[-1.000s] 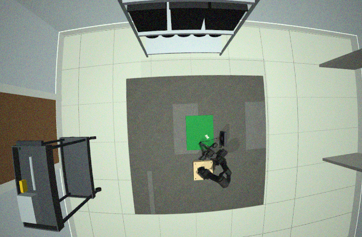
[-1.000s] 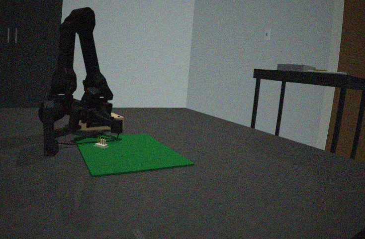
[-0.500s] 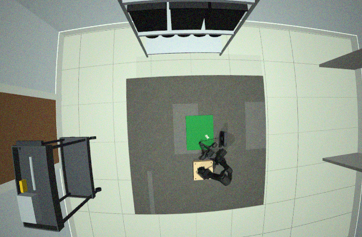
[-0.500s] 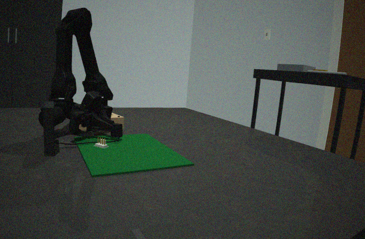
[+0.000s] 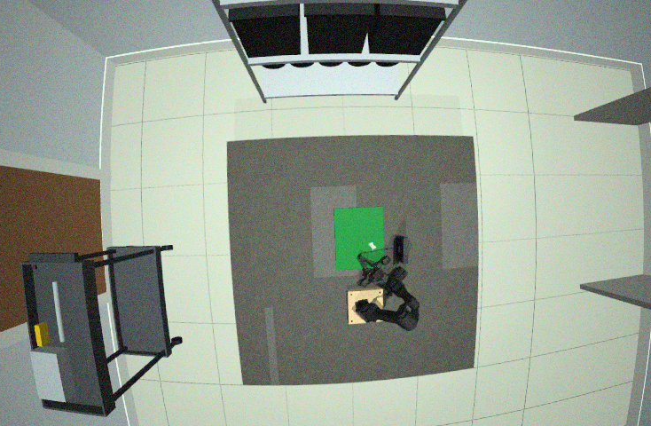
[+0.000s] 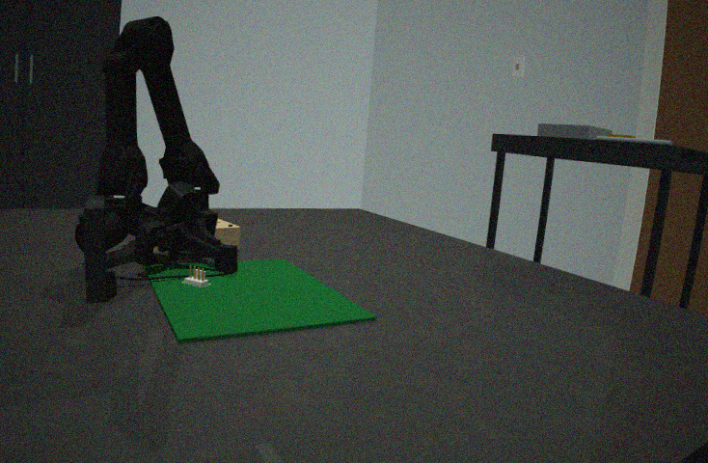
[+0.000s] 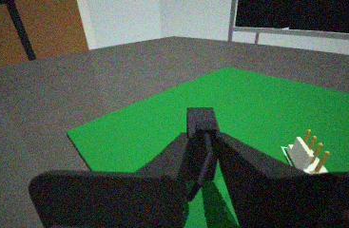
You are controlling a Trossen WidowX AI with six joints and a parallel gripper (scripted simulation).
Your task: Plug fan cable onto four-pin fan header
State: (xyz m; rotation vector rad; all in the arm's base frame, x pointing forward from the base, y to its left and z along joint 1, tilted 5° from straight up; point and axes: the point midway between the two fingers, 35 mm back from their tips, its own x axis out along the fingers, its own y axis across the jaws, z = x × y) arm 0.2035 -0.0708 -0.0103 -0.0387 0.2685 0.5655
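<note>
Now: gripper tip 10 mm above the dark fan plug. From my gripper tip the other things lie so: green board 100 mm ahead, 10 mm to the right, 50 mm below; then black fan 10 mm ahead, 190 mm to the right, 30 mm above; then white four-pin header 50 mm ahead, 60 mm to the right, 30 mm below.
</note>
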